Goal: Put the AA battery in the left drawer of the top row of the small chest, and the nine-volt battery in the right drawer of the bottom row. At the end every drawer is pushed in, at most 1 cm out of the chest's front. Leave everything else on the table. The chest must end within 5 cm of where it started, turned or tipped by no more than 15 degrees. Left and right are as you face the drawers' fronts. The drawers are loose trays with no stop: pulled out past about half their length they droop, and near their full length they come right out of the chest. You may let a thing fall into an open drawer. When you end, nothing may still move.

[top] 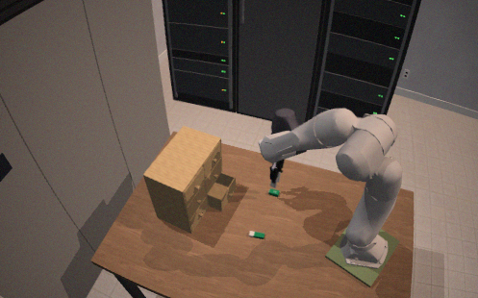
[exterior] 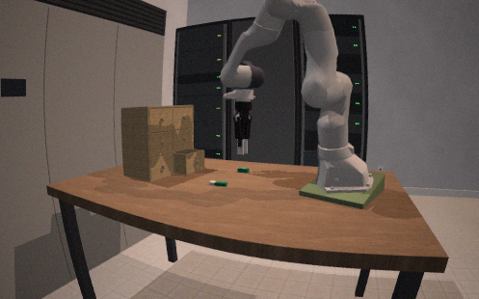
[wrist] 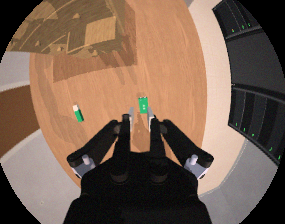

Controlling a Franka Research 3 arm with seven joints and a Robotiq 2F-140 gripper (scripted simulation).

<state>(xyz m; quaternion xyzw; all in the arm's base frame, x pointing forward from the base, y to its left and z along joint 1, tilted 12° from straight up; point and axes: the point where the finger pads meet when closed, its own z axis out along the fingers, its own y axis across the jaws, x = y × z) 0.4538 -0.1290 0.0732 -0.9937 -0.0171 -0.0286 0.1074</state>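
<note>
Now: the nine-volt battery 110 mm below my hand, 10 mm to the right of it and 10 mm ahead of it. Round my hand: white-and-green cylinder (240 mm to the left, 110 mm below, 30 mm behind); then AA battery (290 mm ahead, 270 mm to the left, 100 mm above).
</note>
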